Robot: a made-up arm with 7 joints. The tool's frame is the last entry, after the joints. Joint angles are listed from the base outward.
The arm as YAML. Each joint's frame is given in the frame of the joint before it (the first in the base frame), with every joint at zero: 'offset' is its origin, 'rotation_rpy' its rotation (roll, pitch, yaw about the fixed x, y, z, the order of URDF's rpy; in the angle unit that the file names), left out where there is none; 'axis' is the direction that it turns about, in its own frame. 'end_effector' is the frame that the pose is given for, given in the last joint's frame.
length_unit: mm
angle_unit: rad
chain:
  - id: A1
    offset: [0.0, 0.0, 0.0]
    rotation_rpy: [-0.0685, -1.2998, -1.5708]
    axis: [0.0, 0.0, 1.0]
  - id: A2
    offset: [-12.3, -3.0, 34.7]
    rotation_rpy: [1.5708, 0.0, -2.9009]
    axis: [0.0, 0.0, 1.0]
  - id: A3
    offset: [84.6, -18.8, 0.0]
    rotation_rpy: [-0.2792, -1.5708, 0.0]
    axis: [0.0, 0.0, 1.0]
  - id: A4
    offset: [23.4, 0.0, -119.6]
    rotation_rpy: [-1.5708, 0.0, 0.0]
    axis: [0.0, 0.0, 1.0]
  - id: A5
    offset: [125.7, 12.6, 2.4]
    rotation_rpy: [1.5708, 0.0, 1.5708]
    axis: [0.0, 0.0, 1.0]
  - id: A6
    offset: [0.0, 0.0, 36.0]
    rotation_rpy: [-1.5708, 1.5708, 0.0]
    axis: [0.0, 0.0, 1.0]
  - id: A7
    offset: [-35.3, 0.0, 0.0]
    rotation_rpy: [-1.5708, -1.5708, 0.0]
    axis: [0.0, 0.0, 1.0]
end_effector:
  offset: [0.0, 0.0, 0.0]
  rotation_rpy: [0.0, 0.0, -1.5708]
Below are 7 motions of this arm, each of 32 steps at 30 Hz.
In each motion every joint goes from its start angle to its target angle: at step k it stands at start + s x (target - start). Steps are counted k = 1, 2, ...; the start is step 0. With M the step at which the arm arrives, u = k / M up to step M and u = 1 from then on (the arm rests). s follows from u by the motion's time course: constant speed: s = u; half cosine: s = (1 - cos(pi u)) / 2; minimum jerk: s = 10 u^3 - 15 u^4 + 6 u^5.
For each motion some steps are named. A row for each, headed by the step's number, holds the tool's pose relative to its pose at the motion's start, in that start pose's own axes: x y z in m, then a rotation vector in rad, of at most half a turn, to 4 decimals.
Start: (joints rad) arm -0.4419 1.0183 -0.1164 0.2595 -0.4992 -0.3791 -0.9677
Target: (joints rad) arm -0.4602 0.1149 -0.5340 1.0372 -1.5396 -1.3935 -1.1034
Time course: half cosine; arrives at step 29
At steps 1, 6, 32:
1: 0.0004 -0.0005 -0.0006 -0.0026 -0.0045 0.0009
6: 0.0134 -0.0187 -0.0214 -0.0869 -0.1508 0.0414
32: 0.1542 -0.2434 -0.0746 -0.5881 -0.7014 0.8601

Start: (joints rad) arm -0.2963 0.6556 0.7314 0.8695 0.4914 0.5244 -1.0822
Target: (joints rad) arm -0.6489 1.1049 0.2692 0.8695 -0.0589 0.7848 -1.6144
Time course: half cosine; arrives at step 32
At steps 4, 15, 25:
4: -0.0033 0.0007 0.0071 0.0047 -0.0137 -0.0198
15: -0.0465 0.0038 0.0760 0.0623 -0.1426 -0.2399
25: -0.1024 0.0004 0.1302 0.1249 -0.2441 -0.4777

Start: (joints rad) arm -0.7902 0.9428 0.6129 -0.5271 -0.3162 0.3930 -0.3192
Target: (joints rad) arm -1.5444 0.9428 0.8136 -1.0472 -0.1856 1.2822 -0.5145
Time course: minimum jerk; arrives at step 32
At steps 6, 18, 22, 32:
6: 0.0014 0.0025 0.0085 0.0046 -0.0137 0.0119
18: -0.0168 0.0227 0.0954 0.0136 -0.1699 0.1965
22: -0.0344 0.0242 0.1172 -0.0114 -0.2305 0.2766
32: -0.0520 0.0224 0.1312 -0.0482 -0.2892 0.3485

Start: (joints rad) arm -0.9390 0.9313 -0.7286 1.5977 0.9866 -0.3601 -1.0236
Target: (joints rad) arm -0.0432 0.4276 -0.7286 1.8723 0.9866 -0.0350 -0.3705
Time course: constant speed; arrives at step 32
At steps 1, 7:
1: 0.0096 -0.0033 0.0059 0.0068 0.0043 -0.0108
7: 0.0656 -0.0319 0.0401 0.0496 0.0305 -0.0766

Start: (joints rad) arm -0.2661 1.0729 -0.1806 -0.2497 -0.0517 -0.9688 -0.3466
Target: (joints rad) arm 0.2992 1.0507 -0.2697 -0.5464 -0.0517 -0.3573 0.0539
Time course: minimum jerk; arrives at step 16
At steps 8, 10, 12, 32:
8: -0.0072 -0.0575 0.0282 -0.3237 0.2909 0.1427
10: -0.0102 -0.0800 0.0463 -0.4487 0.4414 0.1923
12: -0.0122 -0.0953 0.0620 -0.5350 0.5632 0.2224
32: -0.0132 -0.1036 0.0722 -0.5830 0.6392 0.2370

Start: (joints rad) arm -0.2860 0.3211 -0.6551 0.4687 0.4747 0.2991 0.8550
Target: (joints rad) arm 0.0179 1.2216 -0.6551 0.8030 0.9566 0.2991 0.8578
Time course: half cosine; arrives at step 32
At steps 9, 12, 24, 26, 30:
9: -0.0074 0.0160 -0.0676 0.2730 -0.0118 -0.0113
12: -0.0139 0.0346 -0.1115 0.4603 -0.0257 -0.0294
24: -0.0426 0.1761 -0.2544 1.2551 -0.1363 -0.1967
26: -0.0447 0.1970 -0.2642 1.3434 -0.1537 -0.2243
30: -0.0467 0.2229 -0.2740 1.4486 -0.1757 -0.2594

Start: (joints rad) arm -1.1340 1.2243 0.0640 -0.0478 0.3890 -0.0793 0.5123
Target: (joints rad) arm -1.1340 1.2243 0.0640 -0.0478 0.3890 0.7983 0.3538
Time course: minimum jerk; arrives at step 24
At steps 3, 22, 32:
3: 0.0000 0.0000 -0.0005 0.0069 0.0123 -0.0025
22: -0.0110 0.0062 -0.0271 0.3671 0.7932 -0.1475
32: -0.0111 0.0062 -0.0272 0.3686 0.7974 -0.1482

